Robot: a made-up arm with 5 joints. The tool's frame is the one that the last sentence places.
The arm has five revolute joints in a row. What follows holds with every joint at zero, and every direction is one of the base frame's.
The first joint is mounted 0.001 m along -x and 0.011 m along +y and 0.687 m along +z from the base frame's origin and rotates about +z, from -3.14 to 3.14 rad.
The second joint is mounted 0.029 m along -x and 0.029 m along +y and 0.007 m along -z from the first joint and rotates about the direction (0, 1, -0.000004), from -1.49 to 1.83 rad.
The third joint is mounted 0.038 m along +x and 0.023 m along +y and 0.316 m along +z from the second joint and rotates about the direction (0, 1, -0.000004), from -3.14 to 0.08 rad.
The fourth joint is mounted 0.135 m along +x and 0.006 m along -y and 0.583 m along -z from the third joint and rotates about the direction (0, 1, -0.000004), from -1.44 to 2.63 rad.
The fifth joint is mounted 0.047 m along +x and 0.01 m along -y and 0.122 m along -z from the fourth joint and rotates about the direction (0, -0.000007, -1), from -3.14 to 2.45 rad.
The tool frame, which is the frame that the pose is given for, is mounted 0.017 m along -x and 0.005 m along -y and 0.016 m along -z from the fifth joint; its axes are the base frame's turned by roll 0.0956, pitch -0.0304 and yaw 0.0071 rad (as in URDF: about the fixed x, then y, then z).
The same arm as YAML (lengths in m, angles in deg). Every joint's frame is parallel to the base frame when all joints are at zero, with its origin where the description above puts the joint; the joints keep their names.
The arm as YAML. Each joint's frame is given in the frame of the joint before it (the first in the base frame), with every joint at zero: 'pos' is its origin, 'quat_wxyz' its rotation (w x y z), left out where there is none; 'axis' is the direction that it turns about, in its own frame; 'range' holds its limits. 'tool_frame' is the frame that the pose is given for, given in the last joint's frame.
length_unit: m
angle_unit: deg
joints:
  - joint: joint 1
    pos: [-0.001, 0.011, 0.687]
    axis: "+z"
    range: [-179.91, 179.91]
  - joint: joint 2
    pos: [-0.029, 0.029, -0.007]
    axis: "+y"
    range: [-85.37, 104.85]
  - joint: joint 3
    pos: [0.038, 0.023, 0.316]
    axis: "+y"
    range: [-179.91, 4.58]
  - joint: joint 4
    pos: [0.135, -0.006, -0.583]
    axis: "+y"
    range: [-82.51, 150.69]
  - joint: joint 5
    pos: [0.047, -0.01, -0.122]
    axis: "-z"
    range: [-179.91, 140.37]
tool_frame:
  pos: [-0.017, -0.005, -0.016]
  quat_wxyz: [0.998734, 0.04783, -0.015012, 0.004272]

